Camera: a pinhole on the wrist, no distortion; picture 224 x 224 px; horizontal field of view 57.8 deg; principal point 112.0 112.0 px. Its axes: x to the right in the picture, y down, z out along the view. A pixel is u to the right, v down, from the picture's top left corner.
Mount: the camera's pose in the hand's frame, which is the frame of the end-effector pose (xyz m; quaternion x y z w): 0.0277 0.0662 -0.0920 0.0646 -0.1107 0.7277 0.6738
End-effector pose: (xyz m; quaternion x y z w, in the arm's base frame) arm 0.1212 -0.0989 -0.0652 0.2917 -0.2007 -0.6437 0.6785
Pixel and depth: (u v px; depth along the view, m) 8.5 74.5 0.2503
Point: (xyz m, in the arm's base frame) -0.0396 -0.1858 -0.0567
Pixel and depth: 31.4 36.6 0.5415
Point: -0.3132 -0.3674 0.0362
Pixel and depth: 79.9 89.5 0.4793
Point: -0.1972 -0.2080 0.1160
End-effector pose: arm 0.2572 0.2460 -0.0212 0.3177 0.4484 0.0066 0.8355
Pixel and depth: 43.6 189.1 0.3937
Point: 0.3168 -0.0574 0.0830
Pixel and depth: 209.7 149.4 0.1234
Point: 0.3085 0.2960 0.0488
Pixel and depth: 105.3 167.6 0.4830
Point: 0.4308 -0.0442 0.1764
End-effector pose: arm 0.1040 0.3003 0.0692 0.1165 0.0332 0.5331 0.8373
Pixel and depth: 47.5 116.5 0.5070
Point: 0.3606 0.1575 0.3673
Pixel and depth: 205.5 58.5 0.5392
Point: 0.0838 0.4009 0.6051
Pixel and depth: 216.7 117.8 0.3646
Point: 0.0122 0.2982 0.4007
